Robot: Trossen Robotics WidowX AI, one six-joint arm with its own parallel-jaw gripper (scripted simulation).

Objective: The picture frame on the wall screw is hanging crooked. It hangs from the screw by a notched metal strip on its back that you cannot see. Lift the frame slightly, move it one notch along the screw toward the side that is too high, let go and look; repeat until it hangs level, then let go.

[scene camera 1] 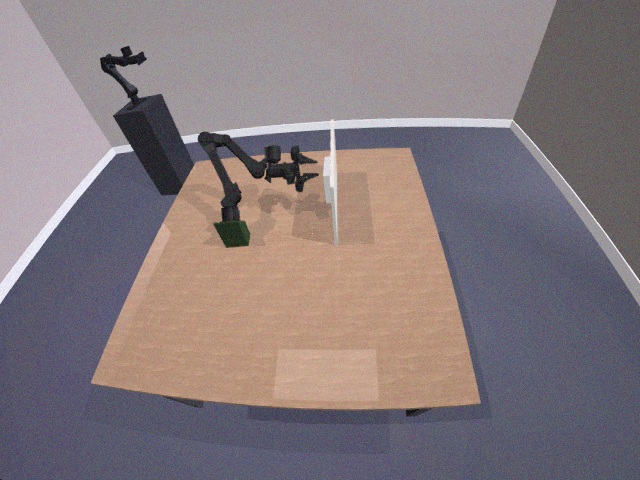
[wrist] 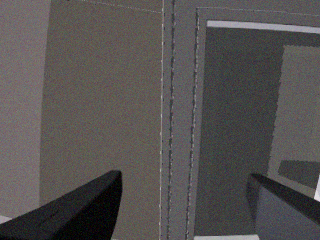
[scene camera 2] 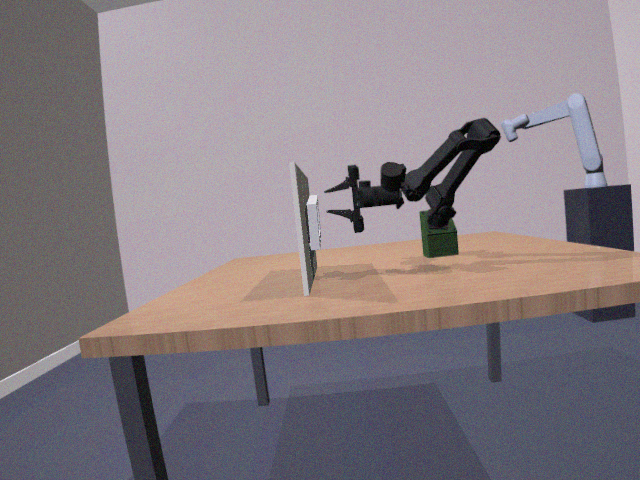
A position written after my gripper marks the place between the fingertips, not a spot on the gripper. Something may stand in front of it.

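Looking through scene camera 2, I find my gripper (scene camera 2: 325,201) and a wall panel (scene camera 2: 300,187). Scene camera 1 gives me the gripper (scene camera 1: 318,168). In the wrist view there is a picture frame (wrist: 232,102), and there I see my gripper (wrist: 184,182) as well.
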